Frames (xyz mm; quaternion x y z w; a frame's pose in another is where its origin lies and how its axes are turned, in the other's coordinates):
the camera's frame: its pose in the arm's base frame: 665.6 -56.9 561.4 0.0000 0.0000 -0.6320 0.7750
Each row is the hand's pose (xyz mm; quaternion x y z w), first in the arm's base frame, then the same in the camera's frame.
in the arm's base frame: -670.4 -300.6 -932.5 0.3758 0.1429 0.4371 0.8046
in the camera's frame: -30.1 -1357.7 -1493.9 0.2009 0.3482 0.8472 0.3473
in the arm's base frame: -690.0 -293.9 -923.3 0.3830 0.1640 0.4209 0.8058
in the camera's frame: -40.6 -1375.6 -1484.7 0.1932 0.3691 0.8354 0.3585
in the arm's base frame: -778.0 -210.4 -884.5 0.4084 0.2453 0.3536 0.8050
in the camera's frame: -140.1 -1445.0 -1445.9 0.1615 0.4482 0.7828 0.4004
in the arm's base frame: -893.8 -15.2 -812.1 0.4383 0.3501 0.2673 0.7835
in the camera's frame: -354.6 -1519.1 -1373.5 0.1184 0.5483 0.7023 0.4383
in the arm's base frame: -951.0 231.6 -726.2 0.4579 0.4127 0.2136 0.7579
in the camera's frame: -607.8 -1525.5 -1287.6 0.0940 0.6092 0.6445 0.4524
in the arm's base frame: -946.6 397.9 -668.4 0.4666 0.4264 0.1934 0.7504
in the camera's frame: -769.9 -1487.7 -1229.8 0.0921 0.6253 0.6241 0.4593
